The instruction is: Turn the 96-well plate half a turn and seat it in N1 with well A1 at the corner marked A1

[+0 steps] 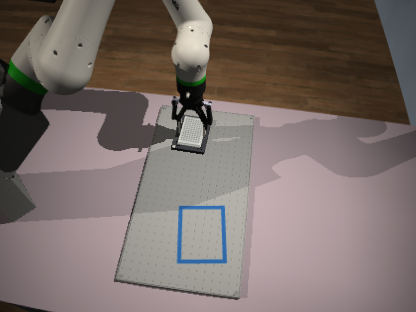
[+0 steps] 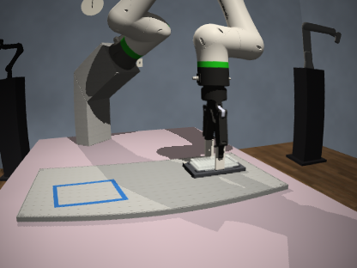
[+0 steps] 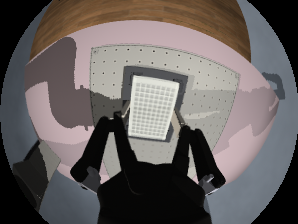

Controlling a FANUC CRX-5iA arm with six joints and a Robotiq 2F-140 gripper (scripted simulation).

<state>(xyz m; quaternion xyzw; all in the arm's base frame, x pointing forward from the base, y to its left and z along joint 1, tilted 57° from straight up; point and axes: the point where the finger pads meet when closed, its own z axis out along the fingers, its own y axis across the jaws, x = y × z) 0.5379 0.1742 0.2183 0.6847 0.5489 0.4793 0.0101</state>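
The dark plate nest N1 is 30 mm below my hand. The rest, counted from my hand: white 96-well plate (20 mm below).
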